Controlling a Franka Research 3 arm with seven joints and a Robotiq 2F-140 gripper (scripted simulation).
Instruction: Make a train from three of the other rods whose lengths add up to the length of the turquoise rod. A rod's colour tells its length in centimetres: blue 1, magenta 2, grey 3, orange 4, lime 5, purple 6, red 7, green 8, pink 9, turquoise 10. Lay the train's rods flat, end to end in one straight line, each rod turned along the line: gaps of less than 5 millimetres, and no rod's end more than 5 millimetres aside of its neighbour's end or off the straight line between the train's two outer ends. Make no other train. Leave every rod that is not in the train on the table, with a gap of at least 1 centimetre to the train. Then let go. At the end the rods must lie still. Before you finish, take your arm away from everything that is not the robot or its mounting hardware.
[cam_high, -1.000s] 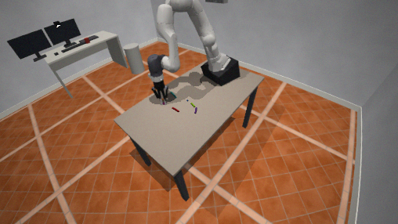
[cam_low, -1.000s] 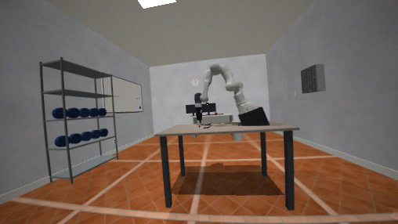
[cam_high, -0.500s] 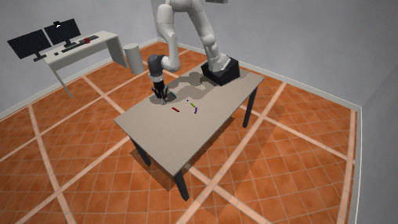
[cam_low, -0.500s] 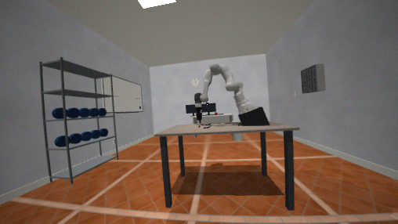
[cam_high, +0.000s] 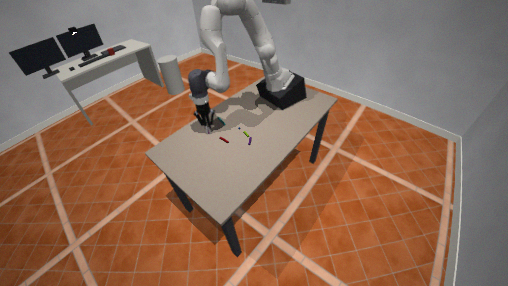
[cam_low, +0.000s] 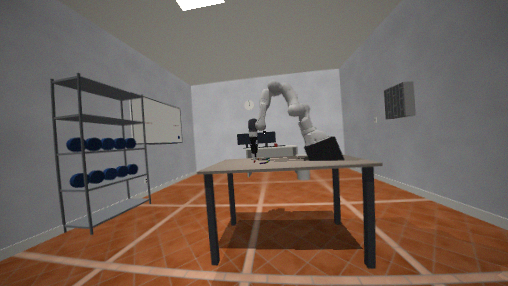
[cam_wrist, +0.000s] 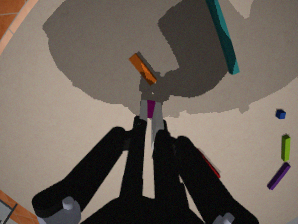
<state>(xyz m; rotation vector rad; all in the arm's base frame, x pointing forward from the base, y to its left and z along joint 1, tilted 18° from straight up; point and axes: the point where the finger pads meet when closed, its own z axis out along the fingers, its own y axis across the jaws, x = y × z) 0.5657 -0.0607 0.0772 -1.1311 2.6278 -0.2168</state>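
Now: hand 160 mm past the small blue rod, 110 mm to the right of it and 30 mm above it. Also, from my hand: orange rod 20 mm behind, 50 mm to the right, 30 mm below; then magenta rod 30 mm below; then red rod 20 mm behind, 130 mm to the left, 30 mm below.
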